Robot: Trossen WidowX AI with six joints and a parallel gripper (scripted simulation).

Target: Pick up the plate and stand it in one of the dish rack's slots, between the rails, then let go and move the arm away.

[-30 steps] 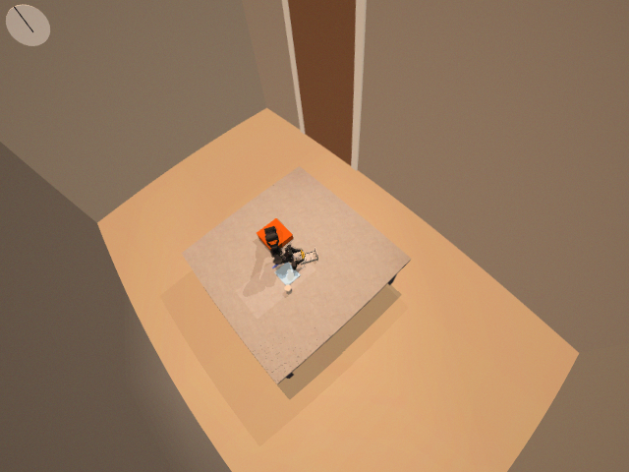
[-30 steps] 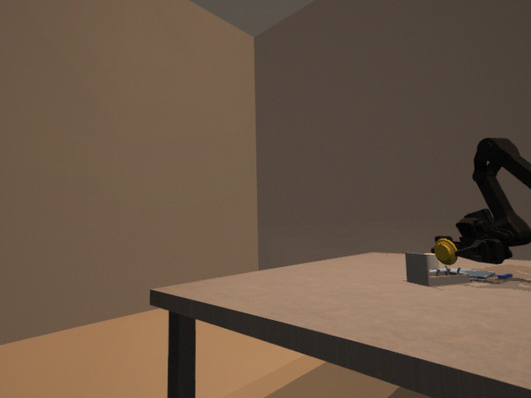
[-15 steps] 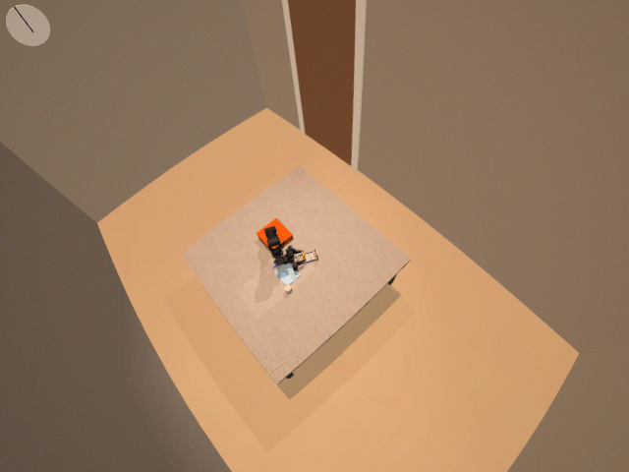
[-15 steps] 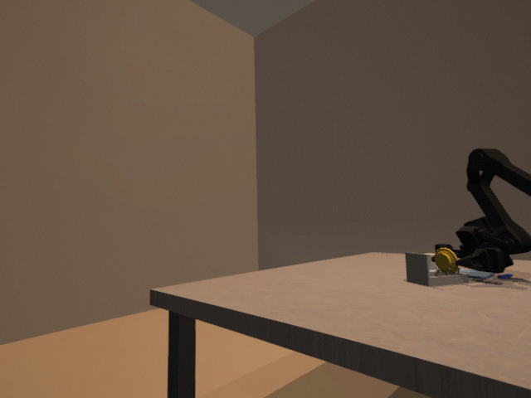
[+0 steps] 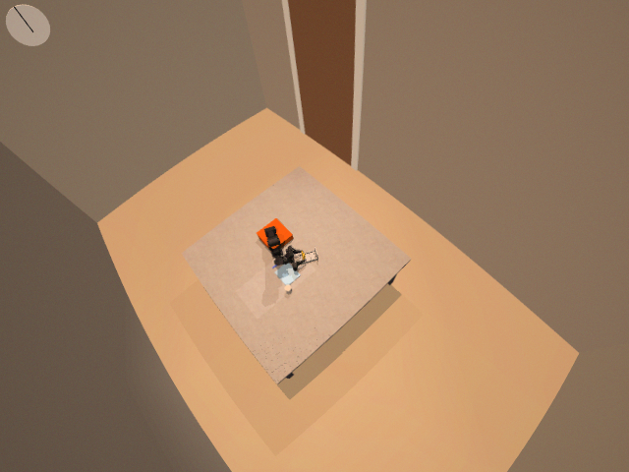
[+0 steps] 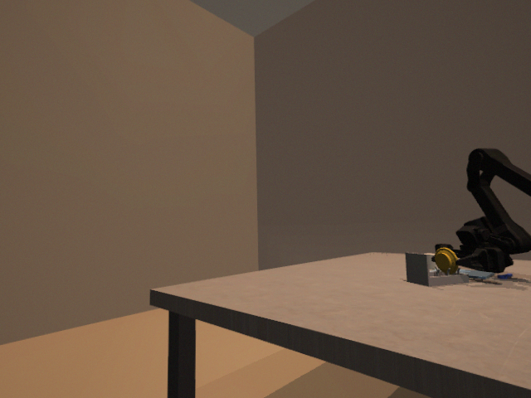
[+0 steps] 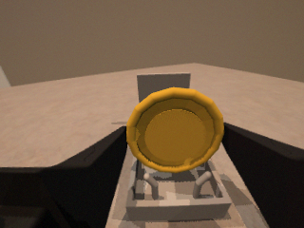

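My gripper tip is 10 mm to the left of the plate. From my gripper tip the other things lie so: blue spoon 160 mm to the right, 130 mm behind, 50 mm below; then light blue mat 170 mm to the right, 50 mm below, 30 mm behind; then dish rack 30 mm below, 20 mm to the left, 20 mm ahead.
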